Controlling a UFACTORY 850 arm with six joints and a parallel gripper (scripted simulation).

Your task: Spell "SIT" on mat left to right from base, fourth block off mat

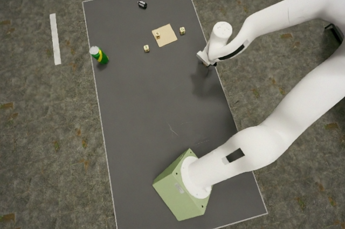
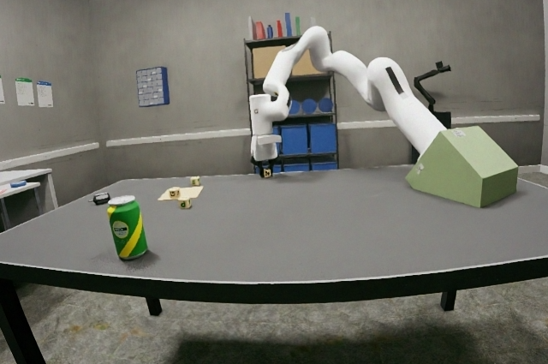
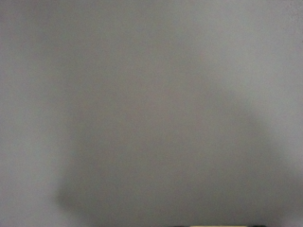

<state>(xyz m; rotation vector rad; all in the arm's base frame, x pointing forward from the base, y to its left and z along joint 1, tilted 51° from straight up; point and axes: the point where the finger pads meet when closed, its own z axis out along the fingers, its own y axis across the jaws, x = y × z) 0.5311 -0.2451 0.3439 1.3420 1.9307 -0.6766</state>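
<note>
The tan mat lies 330 mm ahead of my hand, 140 mm to the left of it and 20 mm below it. Also, from my hand: small black object: 640 mm ahead, 170 mm to the left; yellow can: 370 mm ahead, 590 mm to the left, 40 mm above.
</note>
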